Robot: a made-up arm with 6 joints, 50 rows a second.
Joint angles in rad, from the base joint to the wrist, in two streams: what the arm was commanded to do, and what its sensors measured. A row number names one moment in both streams.
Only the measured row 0 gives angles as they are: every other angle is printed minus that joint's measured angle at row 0.
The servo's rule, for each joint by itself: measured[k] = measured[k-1] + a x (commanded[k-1-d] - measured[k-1]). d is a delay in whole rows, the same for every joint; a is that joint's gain. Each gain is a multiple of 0.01, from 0.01 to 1. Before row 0 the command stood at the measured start. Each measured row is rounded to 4 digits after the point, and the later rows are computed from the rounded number. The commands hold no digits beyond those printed.
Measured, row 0:
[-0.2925, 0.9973, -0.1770, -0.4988, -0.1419, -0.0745]
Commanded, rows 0 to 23:
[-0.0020, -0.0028, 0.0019, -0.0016, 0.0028, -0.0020]
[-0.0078, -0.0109, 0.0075, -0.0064, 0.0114, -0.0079]
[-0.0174, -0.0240, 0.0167, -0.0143, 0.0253, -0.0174]
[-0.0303, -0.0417, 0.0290, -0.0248, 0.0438, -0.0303]
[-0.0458, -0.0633, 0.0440, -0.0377, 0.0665, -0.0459]
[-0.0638, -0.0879, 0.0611, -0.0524, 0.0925, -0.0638]
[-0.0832, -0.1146, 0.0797, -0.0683, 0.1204, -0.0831]
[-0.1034, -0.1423, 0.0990, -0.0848, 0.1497, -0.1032]
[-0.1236, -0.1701, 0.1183, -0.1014, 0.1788, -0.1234]
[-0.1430, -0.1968, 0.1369, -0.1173, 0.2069, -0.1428]
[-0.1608, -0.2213, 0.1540, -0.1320, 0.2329, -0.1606]
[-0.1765, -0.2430, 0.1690, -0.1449, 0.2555, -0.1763]
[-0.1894, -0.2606, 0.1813, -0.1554, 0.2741, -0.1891]
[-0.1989, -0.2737, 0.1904, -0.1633, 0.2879, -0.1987]
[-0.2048, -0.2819, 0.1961, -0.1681, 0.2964, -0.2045]
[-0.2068, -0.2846, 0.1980, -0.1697, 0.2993, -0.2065]
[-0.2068, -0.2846, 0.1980, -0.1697, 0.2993, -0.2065]
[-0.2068, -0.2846, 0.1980, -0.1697, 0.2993, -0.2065]
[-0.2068, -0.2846, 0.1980, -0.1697, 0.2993, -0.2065]
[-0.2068, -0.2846, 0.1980, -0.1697, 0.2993, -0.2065]
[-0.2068, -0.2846, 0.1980, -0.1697, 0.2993, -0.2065]
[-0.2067, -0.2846, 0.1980, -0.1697, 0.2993, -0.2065]
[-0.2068, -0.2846, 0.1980, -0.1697, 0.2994, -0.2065]
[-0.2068, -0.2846, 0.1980, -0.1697, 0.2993, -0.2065]
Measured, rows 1 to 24:
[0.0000, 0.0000, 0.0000, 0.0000, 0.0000, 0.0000]
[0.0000, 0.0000, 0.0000, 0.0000, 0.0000, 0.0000]
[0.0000, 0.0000, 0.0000, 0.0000, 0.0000, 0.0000]
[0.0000, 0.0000, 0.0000, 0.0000, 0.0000, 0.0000]
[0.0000, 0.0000, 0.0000, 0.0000, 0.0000, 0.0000]
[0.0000, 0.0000, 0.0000, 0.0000, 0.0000, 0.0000]
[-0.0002, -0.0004, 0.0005, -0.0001, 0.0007, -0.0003]
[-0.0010, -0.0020, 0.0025, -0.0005, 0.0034, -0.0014]
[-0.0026, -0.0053, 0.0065, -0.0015, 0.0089, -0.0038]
[-0.0054, -0.0108, 0.0128, -0.0031, 0.0176, -0.0078]
[-0.0094, -0.0187, 0.0215, -0.0055, 0.0298, -0.0135]
[-0.0148, -0.0291, 0.0326, -0.0088, 0.0455, -0.0210]
[-0.0216, -0.0419, 0.0458, -0.0130, 0.0642, -0.0303]
[-0.0298, -0.0570, 0.0607, -0.0180, 0.0856, -0.0412]
[-0.0392, -0.0740, 0.0768, -0.0238, 0.1089, -0.0535]
[-0.0496, -0.0924, 0.0936, -0.0303, 0.1334, -0.0669]
[-0.0607, -0.1117, 0.1105, -0.0374, 0.1583, -0.0810]
[-0.0723, -0.1314, 0.1269, -0.0449, 0.1826, -0.0953]
[-0.0840, -0.1508, 0.1421, -0.0526, 0.2055, -0.1094]
[-0.0955, -0.1692, 0.1556, -0.0603, 0.2261, -0.1228]
[-0.1064, -0.1861, 0.1669, -0.0678, 0.2437, -0.1351]
[-0.1164, -0.2009, 0.1756, -0.0749, 0.2576, -0.1458]
[-0.1254, -0.2135, 0.1819, -0.0815, 0.2680, -0.1549]
[-0.1335, -0.2242, 0.1864, -0.0877, 0.2758, -0.1626]
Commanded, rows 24 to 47:
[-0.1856, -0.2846, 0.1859, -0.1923, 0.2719, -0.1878]
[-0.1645, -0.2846, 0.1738, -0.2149, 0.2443, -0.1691]
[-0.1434, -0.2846, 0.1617, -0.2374, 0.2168, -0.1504]
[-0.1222, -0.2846, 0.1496, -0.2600, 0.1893, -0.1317]
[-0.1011, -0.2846, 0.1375, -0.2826, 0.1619, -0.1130]
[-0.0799, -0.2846, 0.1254, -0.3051, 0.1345, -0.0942]
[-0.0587, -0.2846, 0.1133, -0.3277, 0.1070, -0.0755]
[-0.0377, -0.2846, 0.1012, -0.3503, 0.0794, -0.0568]
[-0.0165, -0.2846, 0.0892, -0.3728, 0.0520, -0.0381]
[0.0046, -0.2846, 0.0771, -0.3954, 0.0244, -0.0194]
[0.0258, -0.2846, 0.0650, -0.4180, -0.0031, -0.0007]
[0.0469, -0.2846, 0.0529, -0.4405, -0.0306, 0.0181]
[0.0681, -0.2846, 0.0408, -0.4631, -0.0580, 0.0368]
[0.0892, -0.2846, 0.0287, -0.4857, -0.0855, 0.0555]
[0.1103, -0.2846, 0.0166, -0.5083, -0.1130, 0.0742]
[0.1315, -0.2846, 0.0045, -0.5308, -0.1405, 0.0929]
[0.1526, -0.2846, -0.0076, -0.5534, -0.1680, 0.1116]
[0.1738, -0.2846, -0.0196, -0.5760, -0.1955, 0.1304]
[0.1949, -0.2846, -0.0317, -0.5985, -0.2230, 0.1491]
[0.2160, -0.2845, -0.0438, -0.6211, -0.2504, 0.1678]
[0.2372, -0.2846, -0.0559, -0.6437, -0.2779, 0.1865]
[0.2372, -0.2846, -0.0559, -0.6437, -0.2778, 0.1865]
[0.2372, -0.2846, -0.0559, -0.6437, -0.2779, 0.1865]
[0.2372, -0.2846, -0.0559, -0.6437, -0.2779, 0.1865]
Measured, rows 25 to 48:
[-0.1408, -0.2333, 0.1896, -0.0934, 0.2817, -0.1692]
[-0.1474, -0.2410, 0.1920, -0.0987, 0.2861, -0.1748]
[-0.1533, -0.2475, 0.1937, -0.1037, 0.2894, -0.1796]
[-0.1586, -0.2531, 0.1949, -0.1083, 0.2919, -0.1836]
[-0.1634, -0.2578, 0.1958, -0.1126, 0.2938, -0.1870]
[-0.1677, -0.2618, 0.1964, -0.1166, 0.2952, -0.1899]
[-0.1695, -0.2652, 0.1935, -0.1219, 0.2894, -0.1896]
[-0.1690, -0.2681, 0.1880, -0.1284, 0.2781, -0.1865]
[-0.1664, -0.2706, 0.1806, -0.1360, 0.2628, -0.1811]
[-0.1620, -0.2727, 0.1719, -0.1447, 0.2444, -0.1737]
[-0.1559, -0.2745, 0.1623, -0.1544, 0.2238, -0.1646]
[-0.1483, -0.2760, 0.1520, -0.1649, 0.2015, -0.1540]
[-0.1393, -0.2773, 0.1412, -0.1763, 0.1779, -0.1422]
[-0.1291, -0.2784, 0.1300, -0.1885, 0.1533, -0.1294]
[-0.1178, -0.2793, 0.1186, -0.2014, 0.1280, -0.1157]
[-0.1056, -0.2801, 0.1070, -0.2150, 0.1021, -0.1013]
[-0.0925, -0.2808, 0.0952, -0.2292, 0.0758, -0.0862]
[-0.0786, -0.2814, 0.0834, -0.2440, 0.0492, -0.0706]
[-0.0639, -0.2819, 0.0715, -0.2593, 0.0224, -0.0545]
[-0.0486, -0.2823, 0.0595, -0.2751, -0.0046, -0.0380]
[-0.0327, -0.2826, 0.0475, -0.2914, -0.0317, -0.0212]
[-0.0163, -0.2829, 0.0355, -0.3082, -0.0589, -0.0041]
[0.0006, -0.2832, 0.0234, -0.3254, -0.0862, 0.0133]
[0.0179, -0.2834, 0.0114, -0.3429, -0.1135, 0.0309]

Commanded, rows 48 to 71:
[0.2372, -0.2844, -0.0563, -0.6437, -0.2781, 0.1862]
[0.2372, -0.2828, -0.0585, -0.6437, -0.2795, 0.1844]
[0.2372, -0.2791, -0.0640, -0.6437, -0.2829, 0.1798]
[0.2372, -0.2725, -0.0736, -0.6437, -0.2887, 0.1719]
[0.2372, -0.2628, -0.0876, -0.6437, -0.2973, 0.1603]
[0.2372, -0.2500, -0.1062, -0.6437, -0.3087, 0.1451]
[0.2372, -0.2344, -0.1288, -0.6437, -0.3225, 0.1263]
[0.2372, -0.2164, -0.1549, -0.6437, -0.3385, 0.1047]
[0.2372, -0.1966, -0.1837, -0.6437, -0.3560, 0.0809]
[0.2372, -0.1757, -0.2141, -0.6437, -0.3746, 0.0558]
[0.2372, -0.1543, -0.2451, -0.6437, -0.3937, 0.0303]
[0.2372, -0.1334, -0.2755, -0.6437, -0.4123, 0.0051]
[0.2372, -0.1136, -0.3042, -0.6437, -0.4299, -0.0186]
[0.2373, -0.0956, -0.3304, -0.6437, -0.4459, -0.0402]
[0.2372, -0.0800, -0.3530, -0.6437, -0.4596, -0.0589]
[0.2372, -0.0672, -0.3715, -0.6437, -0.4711, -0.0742]
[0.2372, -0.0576, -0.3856, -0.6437, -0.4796, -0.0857]
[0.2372, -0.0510, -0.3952, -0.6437, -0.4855, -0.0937]
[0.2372, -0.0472, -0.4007, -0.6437, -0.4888, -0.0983]
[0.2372, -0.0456, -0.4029, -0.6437, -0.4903, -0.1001]
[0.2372, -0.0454, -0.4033, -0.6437, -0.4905, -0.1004]
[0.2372, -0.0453, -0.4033, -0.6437, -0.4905, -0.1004]
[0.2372, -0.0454, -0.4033, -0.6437, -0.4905, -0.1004]
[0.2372, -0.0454, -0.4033, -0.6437, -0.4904, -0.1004]
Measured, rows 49 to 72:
[0.0356, -0.2836, -0.0007, -0.3608, -0.1409, 0.0486]
[0.0536, -0.2837, -0.0128, -0.3790, -0.1683, 0.0665]
[0.0720, -0.2838, -0.0249, -0.3975, -0.1957, 0.0845]
[0.0885, -0.2839, -0.0336, -0.4147, -0.2162, 0.0998]
[0.1034, -0.2840, -0.0398, -0.4307, -0.2316, 0.1128]
[0.1168, -0.2841, -0.0443, -0.4456, -0.2432, 0.1239]
[0.1288, -0.2841, -0.0477, -0.4595, -0.2519, 0.1332]
[0.1396, -0.2839, -0.0507, -0.4724, -0.2588, 0.1409]
[0.1494, -0.2832, -0.0544, -0.4844, -0.2648, 0.1467]
[0.1582, -0.2816, -0.0598, -0.4956, -0.2708, 0.1505]
[0.1661, -0.2788, -0.0676, -0.5060, -0.2774, 0.1520]
[0.1732, -0.2745, -0.0784, -0.5156, -0.2852, 0.1510]
[0.1796, -0.2685, -0.0925, -0.5246, -0.2945, 0.1473]
[0.1854, -0.2607, -0.1100, -0.5329, -0.3055, 0.1409]
[0.1906, -0.2511, -0.1306, -0.5407, -0.3181, 0.1319]
[0.1953, -0.2398, -0.1540, -0.5479, -0.3322, 0.1205]
[0.1995, -0.2270, -0.1795, -0.5546, -0.3476, 0.1070]
[0.2033, -0.2130, -0.2064, -0.5608, -0.3638, 0.0917]
[0.2067, -0.1981, -0.2338, -0.5666, -0.3803, 0.0752]
[0.2098, -0.1827, -0.2608, -0.5720, -0.3967, 0.0579]
[0.2125, -0.1673, -0.2866, -0.5770, -0.4124, 0.0404]
[0.2150, -0.1523, -0.3104, -0.5817, -0.4271, 0.0232]
[0.2172, -0.1381, -0.3315, -0.5860, -0.4402, 0.0069]
[0.2192, -0.1250, -0.3493, -0.5900, -0.4515, -0.0082]

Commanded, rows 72 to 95:
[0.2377, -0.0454, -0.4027, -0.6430, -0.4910, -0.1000]
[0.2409, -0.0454, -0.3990, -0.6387, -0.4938, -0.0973]
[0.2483, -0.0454, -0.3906, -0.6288, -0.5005, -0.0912]
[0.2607, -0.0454, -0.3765, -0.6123, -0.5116, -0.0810]
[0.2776, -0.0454, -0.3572, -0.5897, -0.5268, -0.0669]
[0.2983, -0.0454, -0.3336, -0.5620, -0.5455, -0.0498]
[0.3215, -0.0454, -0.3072, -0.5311, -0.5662, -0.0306]
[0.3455, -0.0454, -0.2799, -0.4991, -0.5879, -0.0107]
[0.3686, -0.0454, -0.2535, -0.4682, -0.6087, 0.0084]
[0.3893, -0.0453, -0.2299, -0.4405, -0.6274, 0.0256]
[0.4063, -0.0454, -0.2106, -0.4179, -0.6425, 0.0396]
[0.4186, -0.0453, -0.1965, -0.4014, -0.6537, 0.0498]
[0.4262, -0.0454, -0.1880, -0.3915, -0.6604, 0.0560]
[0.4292, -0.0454, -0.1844, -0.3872, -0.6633, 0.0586]
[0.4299, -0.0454, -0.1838, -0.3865, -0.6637, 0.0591]
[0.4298, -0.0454, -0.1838, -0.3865, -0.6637, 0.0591]
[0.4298, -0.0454, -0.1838, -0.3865, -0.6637, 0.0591]
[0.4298, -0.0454, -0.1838, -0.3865, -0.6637, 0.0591]
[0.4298, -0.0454, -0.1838, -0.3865, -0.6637, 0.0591]
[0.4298, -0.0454, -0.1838, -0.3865, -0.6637, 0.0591]
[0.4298, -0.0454, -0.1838, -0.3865, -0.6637, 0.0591]
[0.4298, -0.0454, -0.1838, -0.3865, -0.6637, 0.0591]
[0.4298, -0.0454, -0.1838, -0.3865, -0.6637, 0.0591]
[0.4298, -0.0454, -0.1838, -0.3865, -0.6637, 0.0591]
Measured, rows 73 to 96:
[0.2210, -0.1133, -0.3637, -0.5938, -0.4608, -0.0217]
[0.2226, -0.1031, -0.3747, -0.5973, -0.4682, -0.0335]
[0.2241, -0.0944, -0.3827, -0.6005, -0.4738, -0.0435]
[0.2254, -0.0870, -0.3885, -0.6035, -0.4780, -0.0520]
[0.2266, -0.0808, -0.3926, -0.6063, -0.4811, -0.0593]
[0.2277, -0.0755, -0.3956, -0.6089, -0.4834, -0.0655]
[0.2287, -0.0710, -0.3976, -0.6113, -0.4853, -0.0707]
[0.2299, -0.0672, -0.3980, -0.6132, -0.4874, -0.0747]
[0.2317, -0.0639, -0.3959, -0.6143, -0.4907, -0.0772]
[0.2346, -0.0611, -0.3905, -0.6142, -0.4959, -0.0778]
[0.2389, -0.0587, -0.3812, -0.6125, -0.5036, -0.0762]
[0.2448, -0.0567, -0.3679, -0.6090, -0.5141, -0.0722]
[0.2525, -0.0550, -0.3509, -0.6035, -0.5271, -0.0660]
[0.2618, -0.0536, -0.3310, -0.5962, -0.5423, -0.0577]
[0.2725, -0.0524, -0.3093, -0.5872, -0.5589, -0.0478]
[0.2842, -0.0513, -0.2871, -0.5769, -0.5760, -0.0368]
[0.2964, -0.0504, -0.2657, -0.5658, -0.5926, -0.0253]
[0.3086, -0.0496, -0.2463, -0.5543, -0.6079, -0.0140]
[0.3204, -0.0490, -0.2300, -0.5429, -0.6210, -0.0035]
[0.3313, -0.0485, -0.2172, -0.5320, -0.6316, 0.0058]
[0.3412, -0.0480, -0.2078, -0.5218, -0.6396, 0.0138]
[0.3501, -0.0476, -0.2011, -0.5123, -0.6456, 0.0206]
[0.3581, -0.0473, -0.1963, -0.5035, -0.6501, 0.0264]
[0.3653, -0.0470, -0.1928, -0.4953, -0.6535, 0.0313]

